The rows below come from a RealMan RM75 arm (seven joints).
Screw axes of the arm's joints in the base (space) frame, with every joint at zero. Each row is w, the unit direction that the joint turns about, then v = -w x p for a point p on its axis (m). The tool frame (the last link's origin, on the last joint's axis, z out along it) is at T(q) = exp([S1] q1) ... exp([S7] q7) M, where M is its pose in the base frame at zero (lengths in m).
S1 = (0, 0, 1, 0, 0, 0)
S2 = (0, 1, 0, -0.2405, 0, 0)
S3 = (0, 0, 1, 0, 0, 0)
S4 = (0, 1, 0, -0.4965, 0, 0)
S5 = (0, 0, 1, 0, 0, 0)
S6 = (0, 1, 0, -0.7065, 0, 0)
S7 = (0, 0, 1, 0, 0, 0)
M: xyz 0 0 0.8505 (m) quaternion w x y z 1 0 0 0
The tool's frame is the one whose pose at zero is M.
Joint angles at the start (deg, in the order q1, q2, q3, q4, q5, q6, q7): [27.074, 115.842, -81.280, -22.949, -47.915, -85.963, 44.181]
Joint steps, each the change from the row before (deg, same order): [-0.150, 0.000, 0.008, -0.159, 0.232, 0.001, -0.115]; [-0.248, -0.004, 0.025, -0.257, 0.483, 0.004, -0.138]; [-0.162, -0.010, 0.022, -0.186, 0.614, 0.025, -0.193]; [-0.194, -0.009, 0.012, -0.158, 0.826, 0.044, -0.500]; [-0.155, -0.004, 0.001, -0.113, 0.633, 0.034, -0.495]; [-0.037, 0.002, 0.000, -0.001, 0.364, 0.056, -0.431]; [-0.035, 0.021, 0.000, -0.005, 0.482, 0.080, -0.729]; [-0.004, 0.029, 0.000, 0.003, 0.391, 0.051, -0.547]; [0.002, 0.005, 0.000, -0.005, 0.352, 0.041, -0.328]
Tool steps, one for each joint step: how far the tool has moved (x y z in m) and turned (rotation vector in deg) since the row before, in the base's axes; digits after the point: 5 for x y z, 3 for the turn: [0.00018, -0.00003, 0.00077, 0.300, 0.129, -0.038]; [0.00030, 0.00011, 0.00153, 0.525, 0.309, -0.135]; [0.00007, 0.00055, 0.00170, 0.615, 0.356, -0.148]; [0.00030, 0.00067, 0.00206, 0.951, 0.348, -0.151]; [0.00029, 0.00044, 0.00153, 0.802, 0.207, -0.080]; [0.00015, 0.00042, 0.00071, 0.545, 0.026, -0.019]; [0.00005, 0.00059, 0.00084, 0.835, -0.033, 0.052]; [-0.00013, 0.00051, 0.00061, 0.633, 0.010, 0.049]; [-0.00010, 0.00052, 0.00070, 0.459, 0.075, -0.011]
